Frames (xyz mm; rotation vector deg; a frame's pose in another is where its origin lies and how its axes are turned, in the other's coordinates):
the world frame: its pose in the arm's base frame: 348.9 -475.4 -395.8 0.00 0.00 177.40
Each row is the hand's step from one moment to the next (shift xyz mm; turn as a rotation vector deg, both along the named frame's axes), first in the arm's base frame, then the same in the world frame.
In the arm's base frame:
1: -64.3 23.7 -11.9 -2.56 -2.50 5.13
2: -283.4 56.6 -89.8 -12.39 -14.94 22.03
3: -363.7 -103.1 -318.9 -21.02 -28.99 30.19
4: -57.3 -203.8 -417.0 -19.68 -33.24 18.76
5: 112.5 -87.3 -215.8 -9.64 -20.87 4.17
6: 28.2 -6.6 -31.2 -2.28 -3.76 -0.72
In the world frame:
1: 65.3 -20.8 -11.9 2.44 2.61 5.13
2: 285.7 -43.7 -89.8 11.70 15.49 22.03
3: 358.6 119.5 -318.9 19.68 29.91 30.19
4: 48.0 206.2 -417.0 18.15 34.10 18.76
5: -116.3 82.1 -215.8 8.68 21.29 4.17
6: -28.5 5.3 -31.2 2.11 3.86 -0.72

